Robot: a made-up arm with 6 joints. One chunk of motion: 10 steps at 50 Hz.
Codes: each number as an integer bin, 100 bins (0 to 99) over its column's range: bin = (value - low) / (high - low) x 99, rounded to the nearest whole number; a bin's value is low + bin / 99 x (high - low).
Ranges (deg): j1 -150.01..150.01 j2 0..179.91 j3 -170..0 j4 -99.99..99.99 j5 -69.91..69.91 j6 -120.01..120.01
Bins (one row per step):
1: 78 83 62 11 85 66
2: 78 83 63 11 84 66
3: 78 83 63 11 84 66
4: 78 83 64 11 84 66
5: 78 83 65 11 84 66
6: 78 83 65 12 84 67
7: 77 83 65 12 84 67
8: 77 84 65 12 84 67
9: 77 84 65 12 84 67
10: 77 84 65 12 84 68
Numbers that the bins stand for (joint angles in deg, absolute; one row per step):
1: 86.37 150.83 -63.54 -77.77 50.14 40.00
2: 86.37 150.83 -61.82 -77.77 48.73 40.00
3: 86.37 150.83 -61.82 -77.77 48.73 40.00
4: 86.37 150.83 -60.10 -77.77 48.73 40.00
5: 86.37 150.83 -58.38 -77.77 48.73 40.00
6: 86.37 150.83 -58.38 -75.75 48.73 42.43
7: 83.34 150.83 -58.38 -75.75 48.73 42.43
8: 83.34 152.65 -58.38 -75.75 48.73 42.43
9: 83.34 152.65 -58.38 -75.75 48.73 42.43
10: 83.34 152.65 -58.38 -75.75 48.73 44.85

